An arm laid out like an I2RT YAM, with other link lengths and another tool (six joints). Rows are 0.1 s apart.
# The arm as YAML. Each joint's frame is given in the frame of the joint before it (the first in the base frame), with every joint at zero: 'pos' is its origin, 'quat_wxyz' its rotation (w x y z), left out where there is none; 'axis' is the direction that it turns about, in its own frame. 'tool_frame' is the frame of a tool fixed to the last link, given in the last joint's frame.
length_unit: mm
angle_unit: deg
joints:
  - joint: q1
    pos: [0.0, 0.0, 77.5]
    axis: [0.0, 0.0, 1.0]
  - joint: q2
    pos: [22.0, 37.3, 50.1]
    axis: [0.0, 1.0, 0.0]
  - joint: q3
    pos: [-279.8, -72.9, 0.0]
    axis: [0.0, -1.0, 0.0]
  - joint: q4
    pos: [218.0, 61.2, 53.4]
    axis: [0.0, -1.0, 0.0]
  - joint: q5
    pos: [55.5, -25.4, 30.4]
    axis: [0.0, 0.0, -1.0]
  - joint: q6
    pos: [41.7, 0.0, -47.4]
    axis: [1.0, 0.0, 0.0]
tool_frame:
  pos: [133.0, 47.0, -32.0]
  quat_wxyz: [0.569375, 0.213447, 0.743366, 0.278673]
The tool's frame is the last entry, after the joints.
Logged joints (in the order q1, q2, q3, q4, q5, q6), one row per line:
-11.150 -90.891 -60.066 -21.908 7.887 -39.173
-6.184 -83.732 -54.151 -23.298 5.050 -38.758
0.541 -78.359 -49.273 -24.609 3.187 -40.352
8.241 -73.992 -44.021 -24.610 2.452 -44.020
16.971 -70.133 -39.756 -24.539 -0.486 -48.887
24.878 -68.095 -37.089 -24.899 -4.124 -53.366
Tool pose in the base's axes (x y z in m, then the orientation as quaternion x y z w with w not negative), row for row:
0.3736 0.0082 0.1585 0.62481 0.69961 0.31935 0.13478
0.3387 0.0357 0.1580 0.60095 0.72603 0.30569 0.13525
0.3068 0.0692 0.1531 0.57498 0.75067 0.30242 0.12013
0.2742 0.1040 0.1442 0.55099 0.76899 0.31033 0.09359
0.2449 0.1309 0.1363 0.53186 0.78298 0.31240 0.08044
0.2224 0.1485 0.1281 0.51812 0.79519 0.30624 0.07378
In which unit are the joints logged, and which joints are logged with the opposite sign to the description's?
The joints are logged in degrees. Opposite sign: q2, q3, q5, q6.
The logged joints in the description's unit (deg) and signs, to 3 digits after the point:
-11.150 90.891 60.066 -21.908 -7.887 39.173
-6.184 83.732 54.151 -23.298 -5.050 38.758
0.541 78.359 49.273 -24.609 -3.187 40.352
8.241 73.992 44.021 -24.610 -2.452 44.020
16.971 70.133 39.756 -24.539 0.486 48.887
24.878 68.095 37.089 -24.899 4.124 53.366

